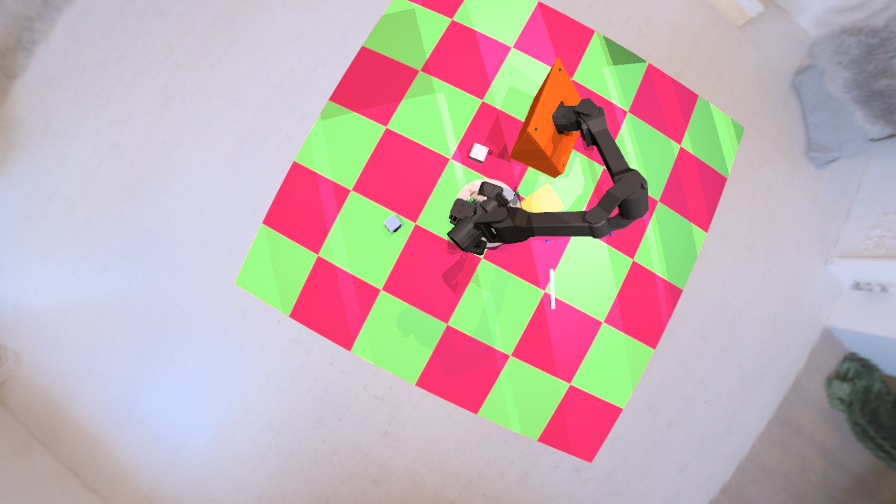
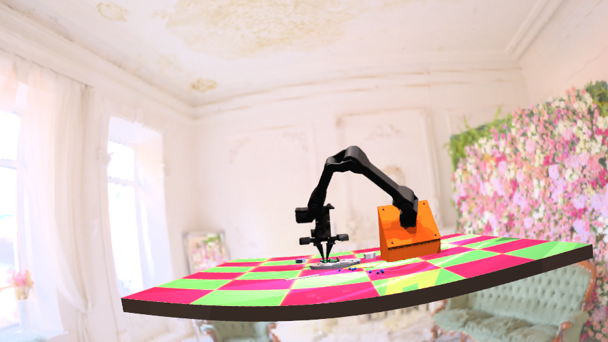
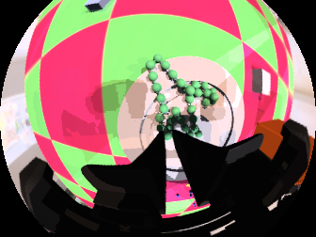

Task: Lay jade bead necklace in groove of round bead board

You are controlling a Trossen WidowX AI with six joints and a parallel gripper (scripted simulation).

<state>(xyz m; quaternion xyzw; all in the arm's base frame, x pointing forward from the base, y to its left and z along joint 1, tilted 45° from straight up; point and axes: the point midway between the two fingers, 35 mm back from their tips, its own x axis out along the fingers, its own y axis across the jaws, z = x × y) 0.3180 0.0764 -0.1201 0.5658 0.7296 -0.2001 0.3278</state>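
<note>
The round bead board lies 40 mm behind my gripper tip, 10 mm to the left of it and 10 mm below it. The rest, counted from my gripper tip: pale blue cube 130 mm ahead, 210 mm to the right, 10 mm below; white cube 180 mm behind, 110 mm to the right, 10 mm below; yellow patch 150 mm behind, 130 mm to the left, 20 mm below.
</note>
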